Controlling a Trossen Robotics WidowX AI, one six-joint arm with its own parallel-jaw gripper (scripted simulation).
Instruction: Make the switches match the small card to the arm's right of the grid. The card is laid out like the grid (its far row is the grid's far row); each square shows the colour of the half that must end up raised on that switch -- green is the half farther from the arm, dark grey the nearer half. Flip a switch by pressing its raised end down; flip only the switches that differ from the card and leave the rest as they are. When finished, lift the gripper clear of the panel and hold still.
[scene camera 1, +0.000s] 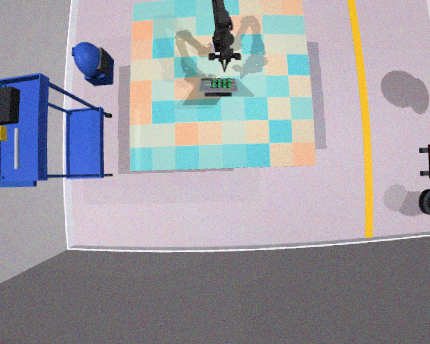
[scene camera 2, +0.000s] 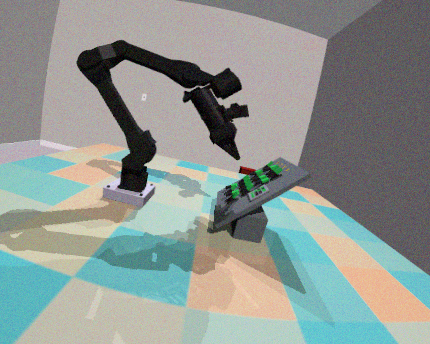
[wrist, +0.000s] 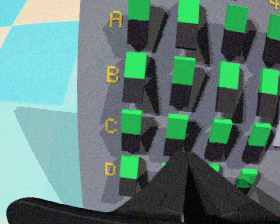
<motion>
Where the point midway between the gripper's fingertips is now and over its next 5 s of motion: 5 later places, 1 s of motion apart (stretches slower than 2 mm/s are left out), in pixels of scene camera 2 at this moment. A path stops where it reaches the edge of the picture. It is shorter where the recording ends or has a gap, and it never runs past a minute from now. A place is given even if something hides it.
My gripper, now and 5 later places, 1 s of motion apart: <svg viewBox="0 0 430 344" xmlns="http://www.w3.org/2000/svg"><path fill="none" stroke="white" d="M238 159L246 177L247 179L237 164L246 176L248 181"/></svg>
</motion>
